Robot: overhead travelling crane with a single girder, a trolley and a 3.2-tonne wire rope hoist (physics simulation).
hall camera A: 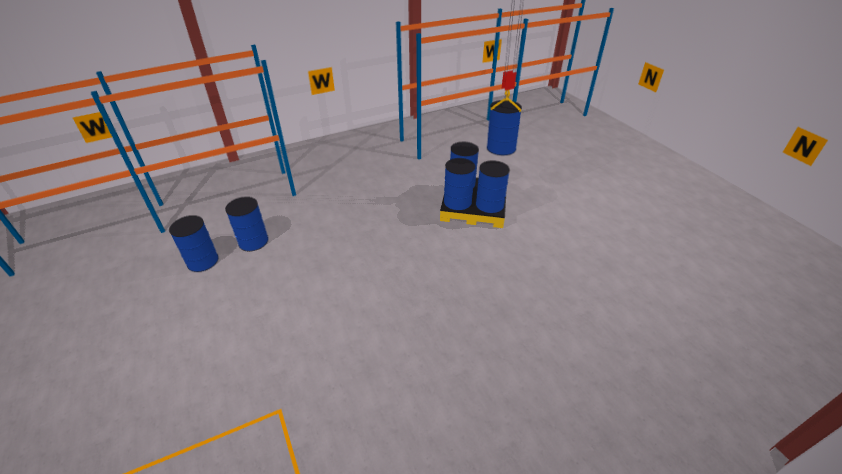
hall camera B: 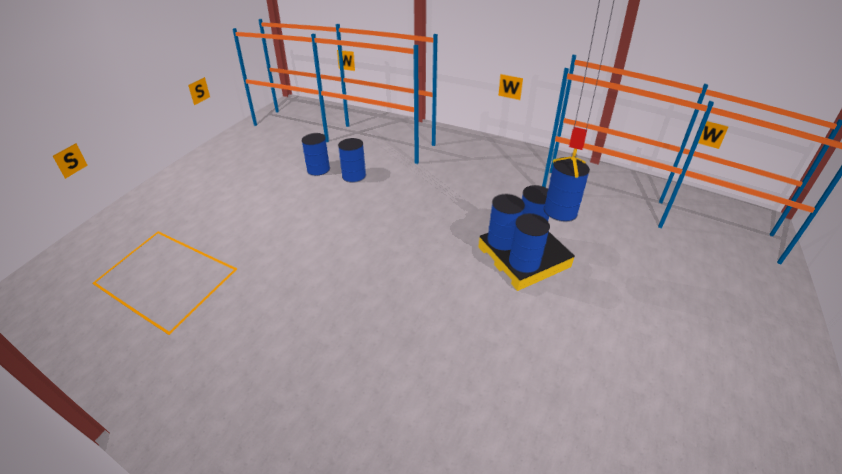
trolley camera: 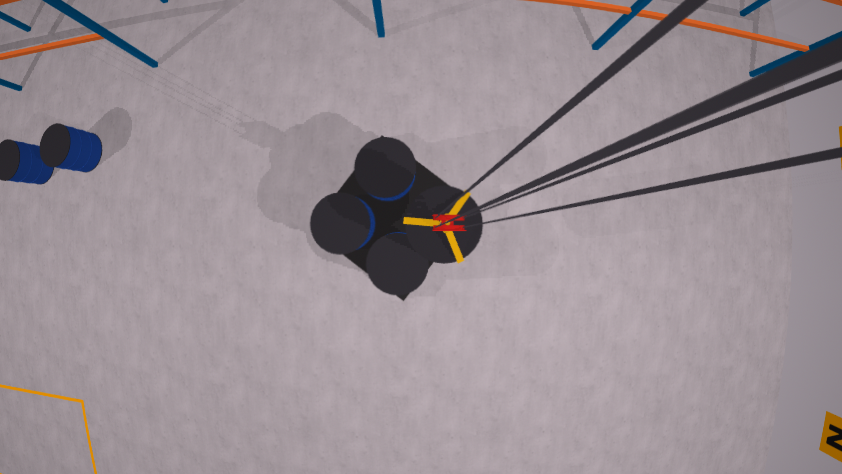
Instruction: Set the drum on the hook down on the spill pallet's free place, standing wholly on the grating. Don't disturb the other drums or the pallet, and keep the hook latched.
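My hook [hall camera A: 507, 94] [hall camera B: 574, 154] [trolley camera: 448, 222] with its yellow three-legged lifter is shut on a blue drum [hall camera A: 502, 132] [hall camera B: 565, 191] [trolley camera: 433, 244]. The drum hangs about upright above the spill pallet's north side. In the trolley view it covers the pallet's right corner and reaches past it. The spill pallet [hall camera A: 471, 217] [hall camera B: 545, 272] [trolley camera: 425, 179] has a yellow base and black grating. It bears a south drum [hall camera A: 459, 187] [hall camera B: 502, 226] [trolley camera: 338, 223], an east drum [hall camera A: 492, 189] [hall camera B: 527, 248] [trolley camera: 397, 267] and a west drum [hall camera A: 463, 154] [hall camera B: 534, 203] [trolley camera: 384, 167]. The latch is too small to tell.
Two blue drums, one [hall camera A: 198, 250] [hall camera B: 317, 157] and another [hall camera A: 250, 229] [hall camera B: 352, 161] [trolley camera: 85, 150], stand on the floor to the south. Blue-orange racks, one [hall camera A: 418, 97] and another [hall camera B: 416, 105], line the west wall. A yellow floor outline [hall camera B: 203, 301] lies southeast.
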